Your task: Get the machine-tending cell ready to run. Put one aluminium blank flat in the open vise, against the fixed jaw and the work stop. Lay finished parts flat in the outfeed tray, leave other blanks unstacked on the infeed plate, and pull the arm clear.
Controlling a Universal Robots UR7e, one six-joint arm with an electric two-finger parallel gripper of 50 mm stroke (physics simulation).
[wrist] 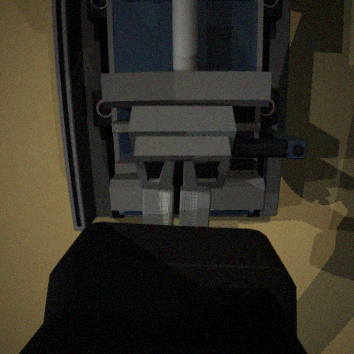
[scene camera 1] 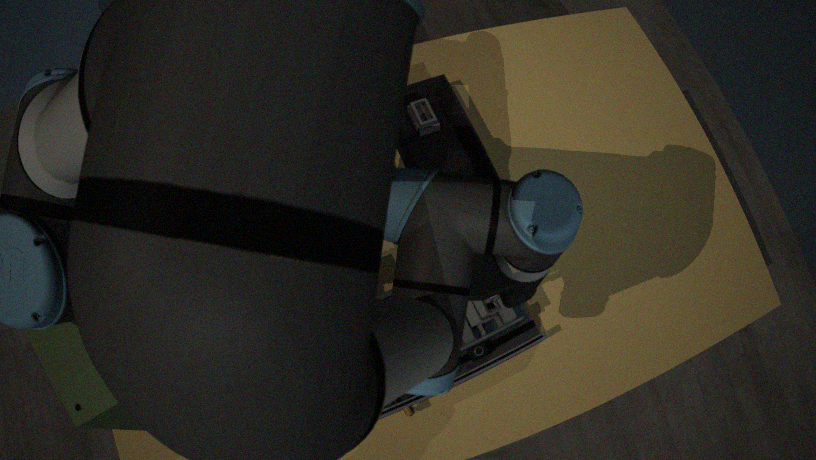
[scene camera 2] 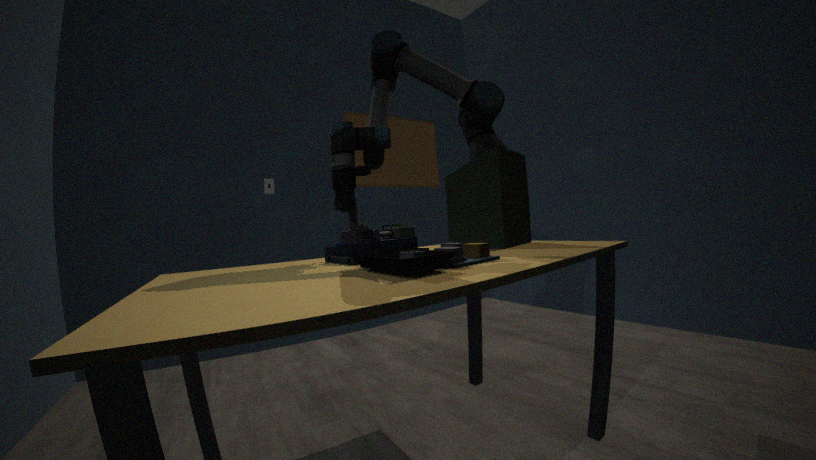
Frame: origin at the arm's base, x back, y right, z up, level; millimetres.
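Seen in the pictures: gripper, fingertip midpoint: (wrist: 178, 173) (scene camera 2: 353, 229); arm's base, link origin: (scene camera 2: 490, 159).
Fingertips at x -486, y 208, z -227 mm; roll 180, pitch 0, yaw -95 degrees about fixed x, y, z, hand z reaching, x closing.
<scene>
Offsets run from my fingertips to a thing's top centre. "spot": to the spot under its first point.
The vise @(dz -3, dx +84, dy -2 mm) (wrist: 102, 170) (scene camera 1: 502, 344) has its movable jaw (wrist: 186, 87) set apart from the fixed jaw (wrist: 236, 192). A grey pocketed part @(dz +17, dx +14, dy -2 mm) (wrist: 182, 146) (scene camera 1: 491, 305) lies between the jaws; in the wrist view it looks tilted, with its near side hidden by the fingers. The work stop @(spot: dz -3, dx +12, dy -73 mm) (wrist: 296, 149) is at its right. My gripper (wrist: 178, 173) (scene camera 2: 352, 222) is shut, its fingertips down at the part's pocket, with no object visible between them. The dark outfeed tray (scene camera 1: 440, 91) (scene camera 2: 405, 264) holds another pocketed part @(dz -55, dx -75, dy -353 mm) (scene camera 1: 423, 115). The infeed plate @(spot: dz -97, dx +127, dy -415 mm) (scene camera 2: 488, 259) bears a grey blank @(dz -58, dx +151, dy -276 mm) (scene camera 2: 451, 245).
An amber block @(dz -58, dx +142, dy -365 mm) (scene camera 2: 475, 250) stands on the infeed plate. The arm covers much of scene camera 1, hiding the plate and part of the vise. A long dark rail @(spot: dz -52, dx +29, dy +85 mm) (wrist: 70, 125) runs along the vise's left side in the wrist view. The green robot pedestal (scene camera 2: 477, 200) stands at the table's back.
</scene>
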